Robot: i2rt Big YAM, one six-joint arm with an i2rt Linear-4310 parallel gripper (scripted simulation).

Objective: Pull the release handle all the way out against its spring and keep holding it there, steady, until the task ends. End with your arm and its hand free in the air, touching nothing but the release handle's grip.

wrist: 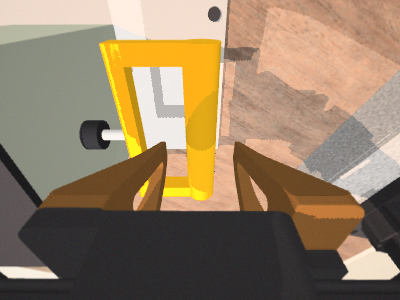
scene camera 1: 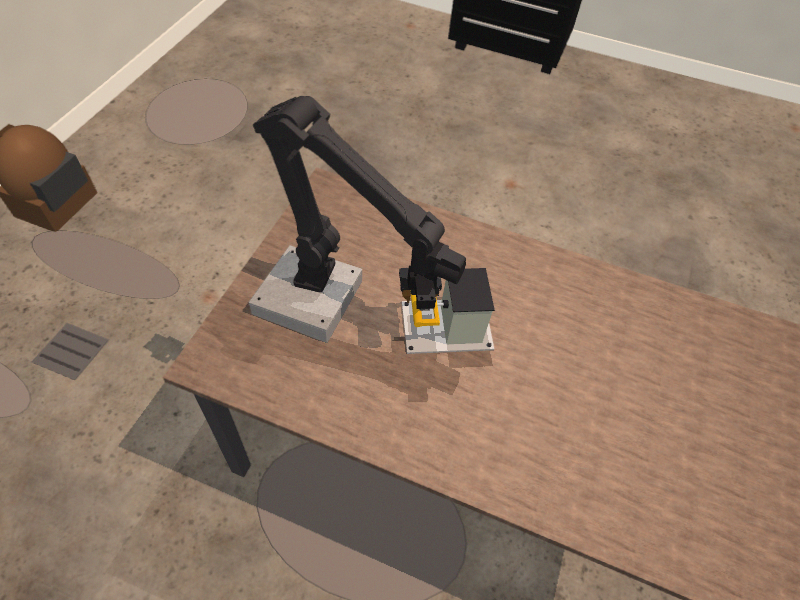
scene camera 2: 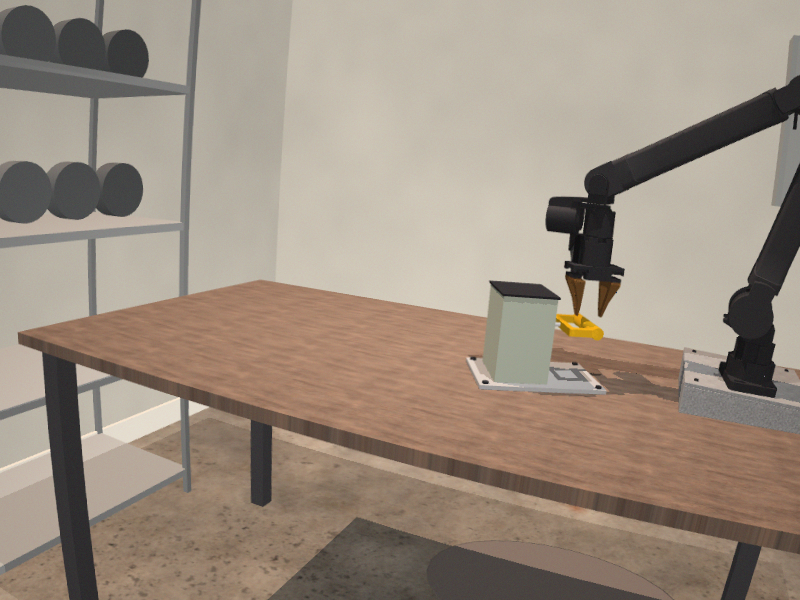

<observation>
In view: my gripper [scene camera 2: 588, 316] and a white baseplate [scene camera 2: 563, 377].
My gripper is seen too in the wrist view [wrist: 200, 149]. The white baseplate also shows in scene camera 1 [scene camera 1: 426, 339].
</observation>
